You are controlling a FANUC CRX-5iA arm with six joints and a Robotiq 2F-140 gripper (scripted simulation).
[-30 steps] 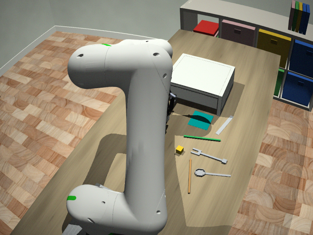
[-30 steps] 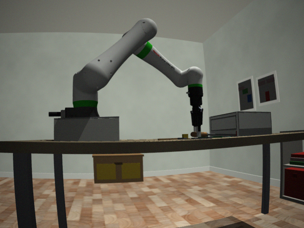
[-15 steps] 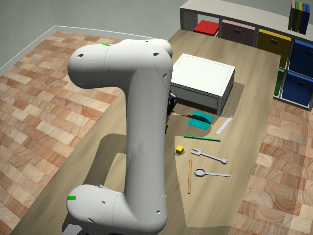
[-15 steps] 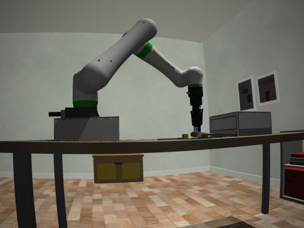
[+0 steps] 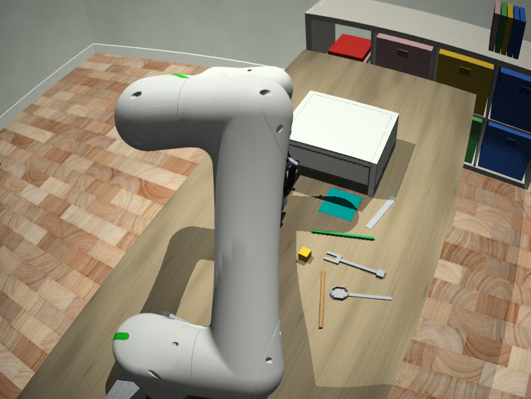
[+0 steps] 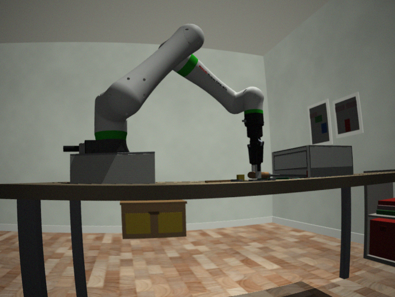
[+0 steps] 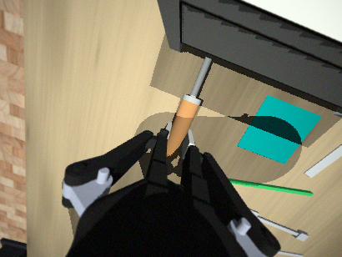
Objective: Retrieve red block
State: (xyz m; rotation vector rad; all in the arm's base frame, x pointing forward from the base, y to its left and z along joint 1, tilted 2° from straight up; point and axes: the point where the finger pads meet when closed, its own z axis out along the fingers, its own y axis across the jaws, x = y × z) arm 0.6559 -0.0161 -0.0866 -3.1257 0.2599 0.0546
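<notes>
My hand is 170 mm past the yellow cube, 120 mm to the left of it and 20 mm above it. Round my hand: hook tool (140 mm ahead, 60 mm to the right, 20 mm below); green stick (80 mm behind, 210 mm to the right, 30 mm below); teal square (40 mm ahead, 180 mm to the right, 40 mm below).
</notes>
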